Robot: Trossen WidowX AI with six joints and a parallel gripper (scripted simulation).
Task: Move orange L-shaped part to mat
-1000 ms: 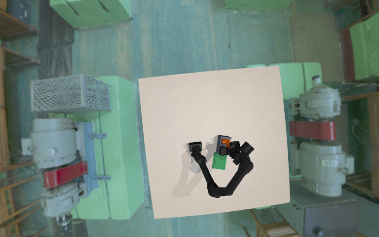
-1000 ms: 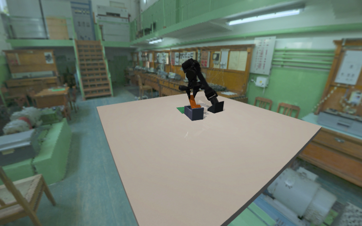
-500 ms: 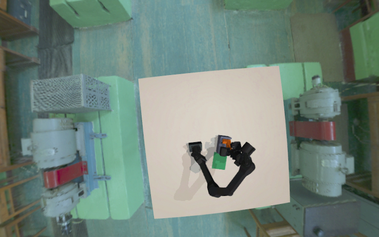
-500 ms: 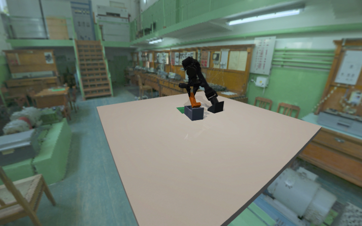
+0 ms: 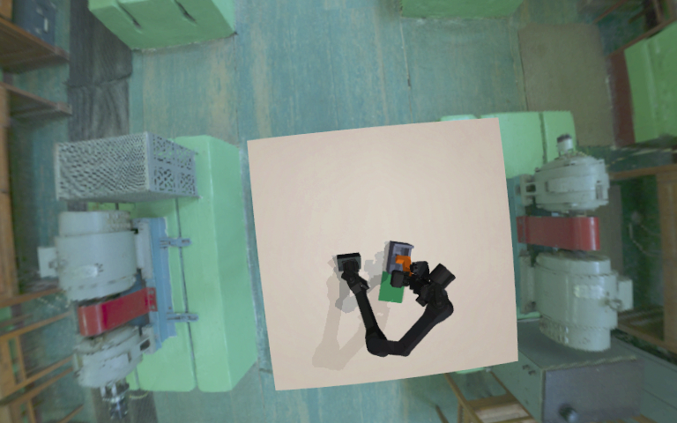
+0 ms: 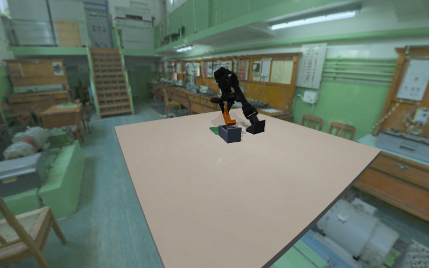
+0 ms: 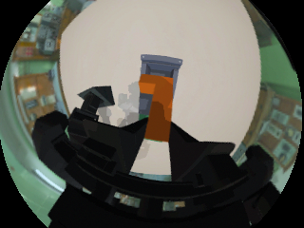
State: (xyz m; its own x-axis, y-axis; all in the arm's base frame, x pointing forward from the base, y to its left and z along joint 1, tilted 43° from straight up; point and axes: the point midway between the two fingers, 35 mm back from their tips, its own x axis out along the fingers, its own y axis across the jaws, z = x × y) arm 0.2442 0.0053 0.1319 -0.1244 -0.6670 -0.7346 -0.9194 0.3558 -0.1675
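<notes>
The green mat lies 170 mm below my gripper tip, 100 mm to the right of it and 50 mm behind it. From my gripper tip the other things lie so: orange L-shaped part: 40 mm to the left, 30 mm below.
</notes>
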